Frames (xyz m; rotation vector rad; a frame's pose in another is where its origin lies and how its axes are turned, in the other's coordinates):
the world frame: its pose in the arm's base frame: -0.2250 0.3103 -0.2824 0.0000 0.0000 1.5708
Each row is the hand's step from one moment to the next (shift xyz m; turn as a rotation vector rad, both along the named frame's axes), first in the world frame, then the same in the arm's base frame.
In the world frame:
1: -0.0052 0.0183 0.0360 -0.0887 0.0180 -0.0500
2: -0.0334 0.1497 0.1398 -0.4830 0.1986 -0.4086
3: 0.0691 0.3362 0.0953 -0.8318 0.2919 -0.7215
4: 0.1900 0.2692 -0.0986 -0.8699 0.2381 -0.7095
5: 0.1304 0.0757 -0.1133 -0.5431 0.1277 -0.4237
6: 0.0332 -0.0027 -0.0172 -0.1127 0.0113 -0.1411
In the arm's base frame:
1: -0.0183 -0.0052 0.0360 -0.0180 -0.0887 -0.0500
2: -0.1497 -0.0334 0.1398 -0.1986 -0.4830 -0.4086
3: -0.3362 0.0691 0.0953 -0.2919 -0.8318 -0.7215
4: -0.2692 0.1900 -0.0986 -0.2381 -0.8699 -0.7095
5: -0.0757 0.1304 -0.1133 -0.1277 -0.5431 -0.4237
6: 0.0027 0.0332 -0.0172 -0.0113 -0.1127 -0.1411

